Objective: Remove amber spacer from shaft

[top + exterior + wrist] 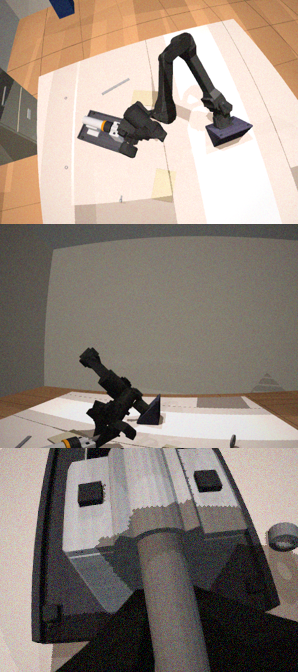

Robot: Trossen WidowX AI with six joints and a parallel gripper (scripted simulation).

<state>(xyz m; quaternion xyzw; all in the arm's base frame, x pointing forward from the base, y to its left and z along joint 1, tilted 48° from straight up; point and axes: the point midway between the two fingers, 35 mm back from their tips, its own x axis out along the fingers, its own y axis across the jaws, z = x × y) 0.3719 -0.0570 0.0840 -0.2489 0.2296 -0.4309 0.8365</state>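
My gripper tip is now 4 cm short of the black spacer, 3 cm to the left of it and 2 cm below it. Also, from my gripper tip: grey shaft: 2 cm to the right, 2 cm ahead, 2 cm above; thin grey bar: 28 cm to the right, 5 cm below, 2 cm behind; amber spacer: 7 cm ahead, 5 cm to the right, 2 cm above.
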